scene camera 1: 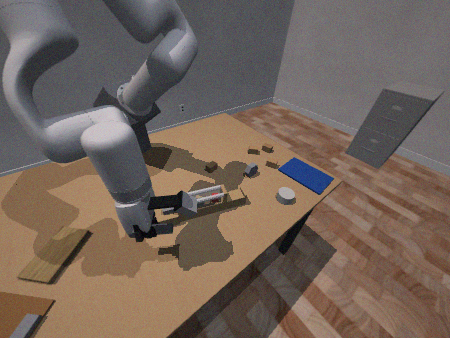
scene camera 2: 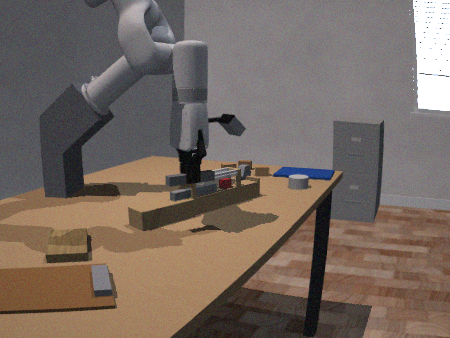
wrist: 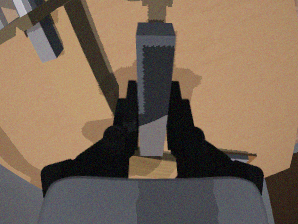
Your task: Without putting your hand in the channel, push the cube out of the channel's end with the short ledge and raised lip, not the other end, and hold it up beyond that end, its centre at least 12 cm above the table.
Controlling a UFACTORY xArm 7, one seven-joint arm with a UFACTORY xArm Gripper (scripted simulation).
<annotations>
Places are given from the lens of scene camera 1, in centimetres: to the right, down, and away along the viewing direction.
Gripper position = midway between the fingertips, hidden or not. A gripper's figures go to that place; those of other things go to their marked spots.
my gripper (scene camera 1: 151,231): -20, 17, 47
blue mat (scene camera 1: 310,177): 40, 4, 82
</annotations>
